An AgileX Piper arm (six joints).
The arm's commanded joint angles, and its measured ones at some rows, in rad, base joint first. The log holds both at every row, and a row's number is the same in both.
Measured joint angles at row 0:
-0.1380 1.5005 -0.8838 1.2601 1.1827 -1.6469
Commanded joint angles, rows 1 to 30:
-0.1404 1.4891 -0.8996 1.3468 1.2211 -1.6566
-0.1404 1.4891 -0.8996 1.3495 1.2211 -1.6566
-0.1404 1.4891 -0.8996 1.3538 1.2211 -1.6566
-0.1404 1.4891 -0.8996 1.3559 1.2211 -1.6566
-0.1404 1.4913 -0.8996 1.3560 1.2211 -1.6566
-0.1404 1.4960 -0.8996 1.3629 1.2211 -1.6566
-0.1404 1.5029 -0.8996 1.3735 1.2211 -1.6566
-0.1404 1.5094 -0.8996 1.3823 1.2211 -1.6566
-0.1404 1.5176 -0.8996 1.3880 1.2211 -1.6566
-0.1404 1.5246 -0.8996 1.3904 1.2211 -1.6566
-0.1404 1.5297 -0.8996 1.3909 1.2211 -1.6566
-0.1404 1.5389 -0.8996 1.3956 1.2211 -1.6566
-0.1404 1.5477 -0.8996 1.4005 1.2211 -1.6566
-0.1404 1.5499 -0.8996 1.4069 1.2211 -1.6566
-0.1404 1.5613 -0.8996 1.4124 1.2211 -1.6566
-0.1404 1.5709 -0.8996 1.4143 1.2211 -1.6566
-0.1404 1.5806 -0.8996 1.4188 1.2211 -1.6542
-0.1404 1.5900 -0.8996 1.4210 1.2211 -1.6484
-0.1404 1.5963 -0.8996 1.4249 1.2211 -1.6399
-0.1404 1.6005 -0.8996 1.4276 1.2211 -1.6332
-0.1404 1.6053 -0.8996 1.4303 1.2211 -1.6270
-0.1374 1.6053 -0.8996 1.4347 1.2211 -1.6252
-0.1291 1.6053 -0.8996 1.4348 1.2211 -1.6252
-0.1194 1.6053 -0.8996 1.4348 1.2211 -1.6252
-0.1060 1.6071 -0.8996 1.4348 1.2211 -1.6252
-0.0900 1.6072 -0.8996 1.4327 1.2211 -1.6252
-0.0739 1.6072 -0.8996 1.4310 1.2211 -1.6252
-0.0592 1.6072 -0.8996 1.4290 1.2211 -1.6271
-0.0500 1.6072 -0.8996 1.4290 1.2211 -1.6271
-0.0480 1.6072 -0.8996 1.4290 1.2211 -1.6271
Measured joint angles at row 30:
-0.0792 1.6136 -0.8855 1.3717 1.1724 -1.6216
